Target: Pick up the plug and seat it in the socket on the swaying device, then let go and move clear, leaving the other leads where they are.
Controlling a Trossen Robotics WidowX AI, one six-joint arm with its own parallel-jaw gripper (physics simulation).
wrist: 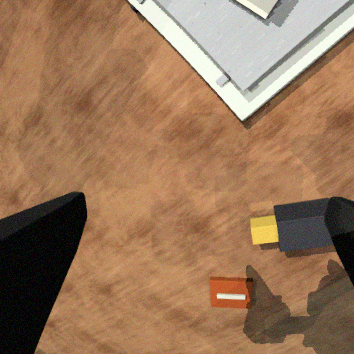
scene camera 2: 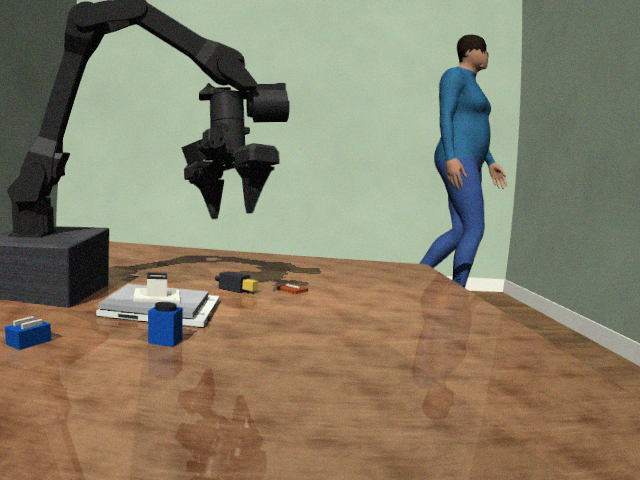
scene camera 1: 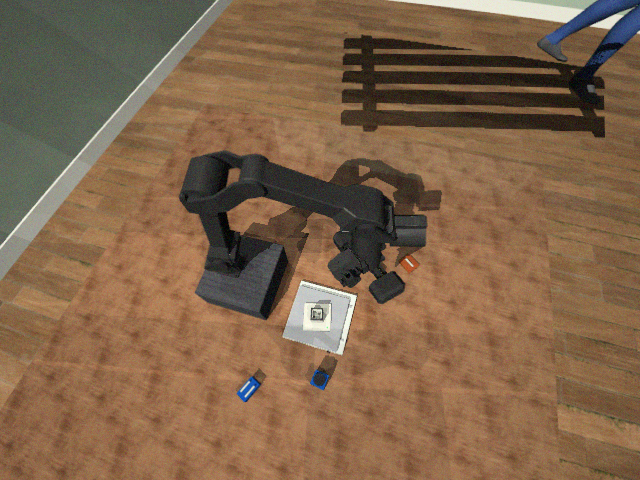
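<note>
The plug (scene camera 2: 233, 282) (wrist: 305, 232), a dark block with a yellow tip, lies on the table behind the device; the arm hides it in scene camera 1. The device is a grey plate (scene camera 1: 336, 316) (scene camera 2: 193, 304) (wrist: 210, 45) on a white base, slightly turned in scene camera 1. Its socket (scene camera 1: 316, 313) (scene camera 2: 157, 285) is a small upright white box with a dark opening, standing on a white pad. My gripper (scene camera 1: 366, 277) (scene camera 2: 232, 214) (wrist: 209, 207) is open and empty, high above the table, pointing down. In the wrist view the right finger covers the plug's rear end.
An orange piece with a white strip (scene camera 1: 409, 264) (scene camera 2: 293, 288) (wrist: 231, 292) lies near the plug's yellow tip. A blue block with a round black top (scene camera 1: 319, 379) (scene camera 2: 165, 326) and a blue block with two white strips (scene camera 1: 248, 389) (scene camera 2: 27, 334) stand before the device. A person (scene camera 2: 465, 124) stands beyond the table.
</note>
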